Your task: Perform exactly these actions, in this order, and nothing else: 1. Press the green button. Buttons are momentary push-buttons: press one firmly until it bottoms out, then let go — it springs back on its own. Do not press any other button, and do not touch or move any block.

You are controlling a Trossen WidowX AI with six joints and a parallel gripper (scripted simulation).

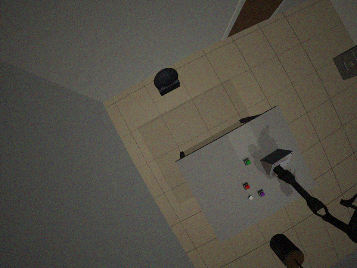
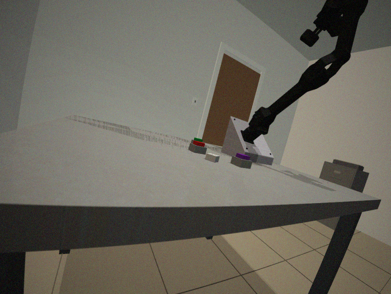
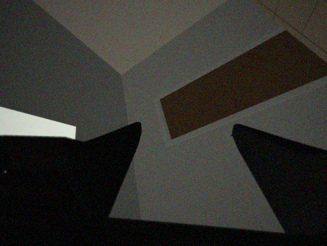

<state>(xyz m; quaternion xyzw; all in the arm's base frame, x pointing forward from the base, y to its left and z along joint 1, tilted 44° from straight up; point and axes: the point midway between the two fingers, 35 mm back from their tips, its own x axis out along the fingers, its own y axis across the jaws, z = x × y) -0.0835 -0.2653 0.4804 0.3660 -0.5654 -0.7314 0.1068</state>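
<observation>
Right now my gripper tip is 60 cm above the green button, 32 cm short of it and 25 cm to the left of it. The rest, counted from my gripper tip: small white block: 62 cm below, 43 cm ahead, 7 cm to the left; then red button: 60 cm below, 42 cm ahead, 5 cm to the right; then purple button: 60 cm below, 32 cm ahead, 8 cm to the left.
</observation>
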